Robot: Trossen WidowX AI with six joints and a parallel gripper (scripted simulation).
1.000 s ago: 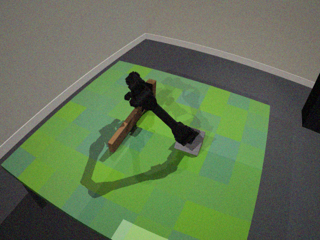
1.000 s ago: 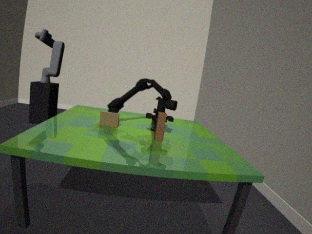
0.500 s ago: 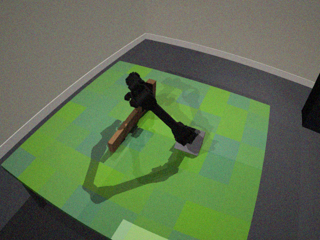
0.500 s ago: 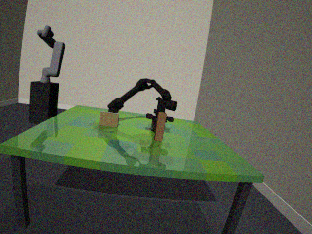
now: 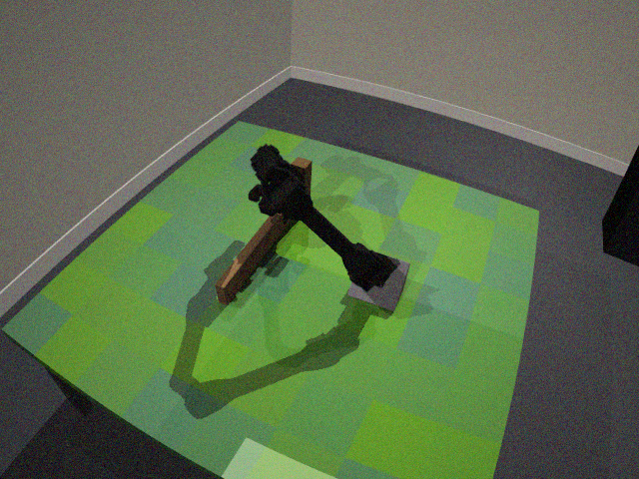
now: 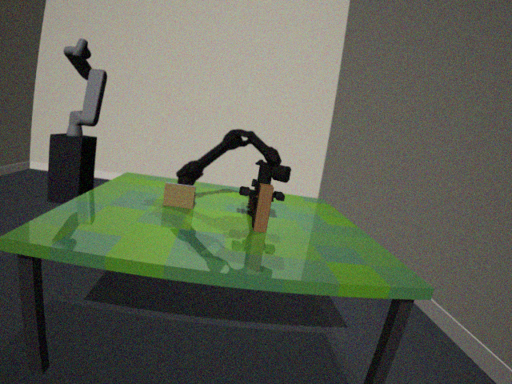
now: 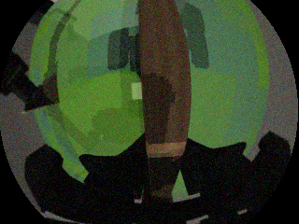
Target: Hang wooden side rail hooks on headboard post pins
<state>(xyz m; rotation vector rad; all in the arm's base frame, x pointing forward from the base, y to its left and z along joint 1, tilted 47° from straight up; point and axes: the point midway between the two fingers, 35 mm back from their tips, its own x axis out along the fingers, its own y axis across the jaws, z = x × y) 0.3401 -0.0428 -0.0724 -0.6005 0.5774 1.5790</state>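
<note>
My gripper tip is 120 mm to the left of the headboard post and 50 mm below it.
</note>
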